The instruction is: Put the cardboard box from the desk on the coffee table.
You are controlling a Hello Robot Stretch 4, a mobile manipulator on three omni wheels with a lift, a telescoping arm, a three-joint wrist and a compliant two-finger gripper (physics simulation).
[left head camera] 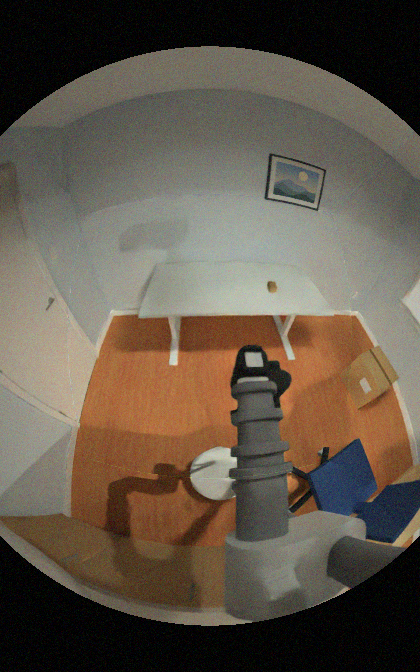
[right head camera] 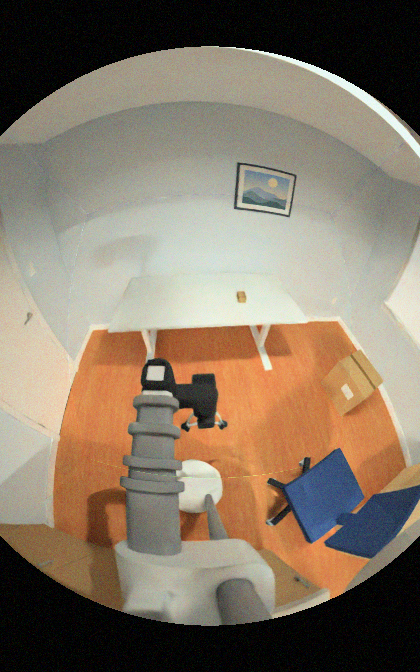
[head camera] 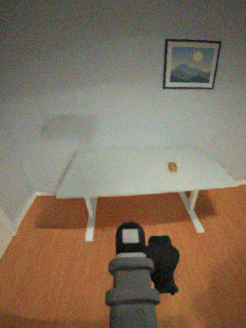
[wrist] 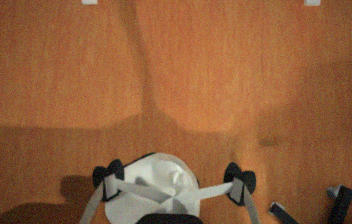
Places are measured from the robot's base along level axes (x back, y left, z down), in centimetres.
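Pixels of known places: gripper, fingertip midpoint: [wrist: 174, 174].
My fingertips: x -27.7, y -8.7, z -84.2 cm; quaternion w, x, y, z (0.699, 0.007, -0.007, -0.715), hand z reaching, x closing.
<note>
Behind a point stands the place of what it marks.
A small brown cardboard box [head camera: 173, 167] {x -124.8, y -42.2, z -74.1 cm} [left head camera: 272, 287] [right head camera: 241, 297] lies on the right half of the white desk [head camera: 115, 172] {x -126.8, y 10.9, z -69.2 cm} [left head camera: 215, 295] [right head camera: 175, 305], which stands against the far wall. My gripper [right head camera: 204, 426] [wrist: 174, 174] {x -27.7, y -8.7, z -84.2 cm} is open, its two fingertips wide apart in the wrist view with no object between them. It is over the floor on the near side of the desk, well away from the box. In the head camera view the arm and wrist hide the fingertips. I cannot make out a coffee table in these views.
A large cardboard box [left head camera: 367, 377] [right head camera: 350, 382] is on the floor at the right wall. A blue chair [left head camera: 345, 475] [right head camera: 325, 495] stands at the lower right. My round white base [left head camera: 212, 475] [right head camera: 202, 485] is below the arm. A framed picture [head camera: 190, 65] {x -177.9, y -65.3, z -157.3 cm} hangs above the desk.
</note>
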